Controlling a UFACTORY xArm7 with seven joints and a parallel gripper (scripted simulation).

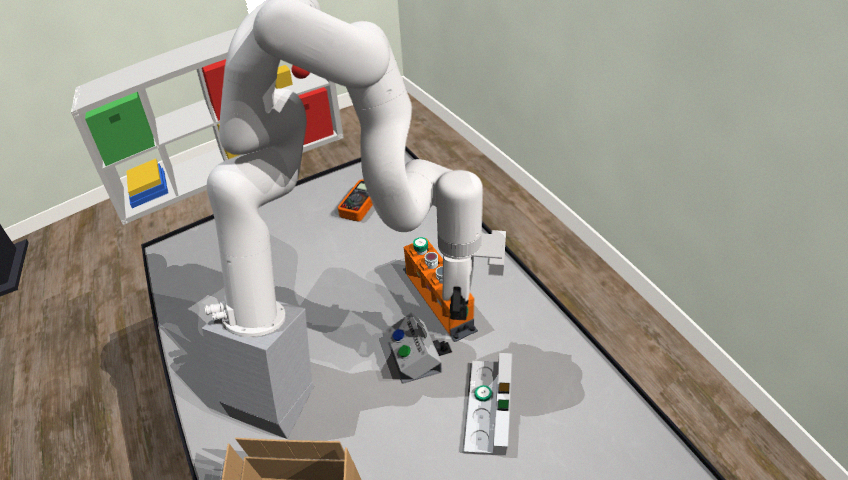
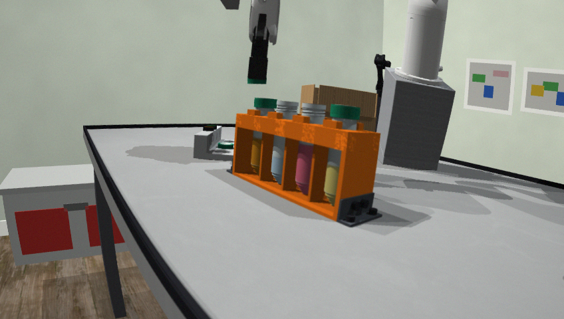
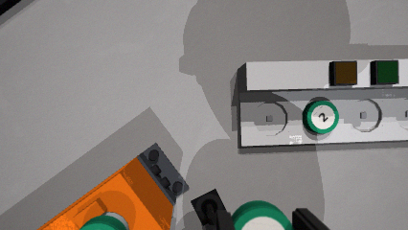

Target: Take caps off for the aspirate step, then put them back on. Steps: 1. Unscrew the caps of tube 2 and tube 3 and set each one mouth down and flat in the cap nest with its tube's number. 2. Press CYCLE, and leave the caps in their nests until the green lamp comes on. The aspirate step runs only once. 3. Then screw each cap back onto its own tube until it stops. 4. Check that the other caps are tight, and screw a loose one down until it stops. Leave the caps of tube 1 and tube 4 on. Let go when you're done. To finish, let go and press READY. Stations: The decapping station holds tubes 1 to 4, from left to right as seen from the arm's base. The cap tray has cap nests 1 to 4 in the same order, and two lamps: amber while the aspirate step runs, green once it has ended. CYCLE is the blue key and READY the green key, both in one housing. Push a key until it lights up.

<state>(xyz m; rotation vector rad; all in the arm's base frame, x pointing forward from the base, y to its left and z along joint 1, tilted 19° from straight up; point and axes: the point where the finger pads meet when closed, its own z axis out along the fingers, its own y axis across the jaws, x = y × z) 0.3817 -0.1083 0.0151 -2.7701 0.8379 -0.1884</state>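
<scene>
My hand is 12 cm to the left of the cap 2 and 16 cm above it. The rest, counted from my hand: cap 4: 3 cm ahead, 9 cm to the left, 6 cm below; then tube 3 threaded neck: 3 cm ahead, 14 cm to the left, 6 cm below; then cap 3: 2 cm below.
</scene>
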